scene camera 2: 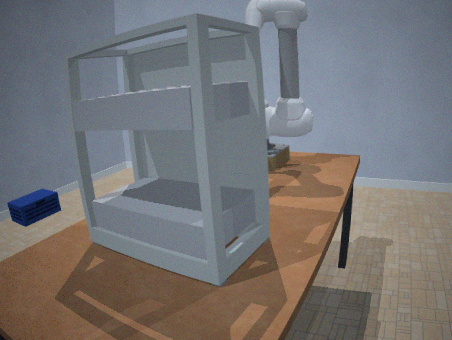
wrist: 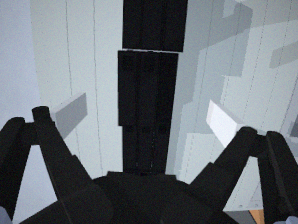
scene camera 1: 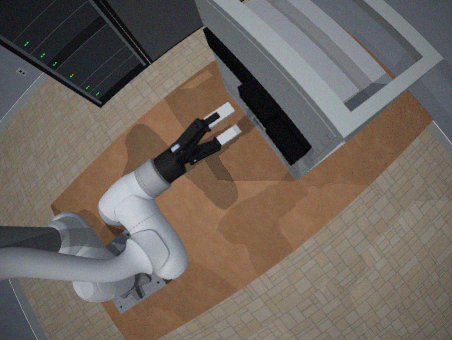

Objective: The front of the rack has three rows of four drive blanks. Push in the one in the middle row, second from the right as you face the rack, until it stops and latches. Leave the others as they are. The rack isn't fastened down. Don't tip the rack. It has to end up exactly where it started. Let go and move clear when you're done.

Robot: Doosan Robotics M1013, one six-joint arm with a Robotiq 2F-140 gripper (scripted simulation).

Labels:
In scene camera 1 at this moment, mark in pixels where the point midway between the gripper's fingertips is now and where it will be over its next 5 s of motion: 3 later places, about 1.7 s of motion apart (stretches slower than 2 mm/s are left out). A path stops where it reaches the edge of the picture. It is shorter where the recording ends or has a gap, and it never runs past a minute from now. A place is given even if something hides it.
My gripper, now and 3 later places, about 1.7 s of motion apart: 235, 118; 249, 111; 259, 105; 262, 102

